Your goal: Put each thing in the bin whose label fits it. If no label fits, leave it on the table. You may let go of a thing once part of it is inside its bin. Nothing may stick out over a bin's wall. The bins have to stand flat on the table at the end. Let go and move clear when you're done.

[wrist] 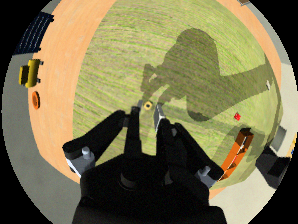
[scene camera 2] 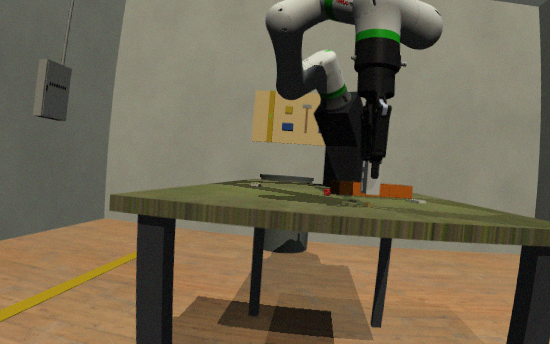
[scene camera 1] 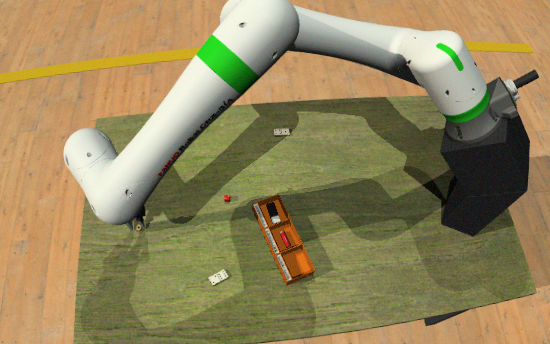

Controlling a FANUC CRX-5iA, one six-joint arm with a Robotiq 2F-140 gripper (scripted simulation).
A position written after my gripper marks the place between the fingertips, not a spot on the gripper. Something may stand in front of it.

In view: my gripper (scene camera 2: 369, 194) and an orange bin (scene camera 1: 297, 261).
My gripper is seen too in the wrist view (wrist: 148, 108).
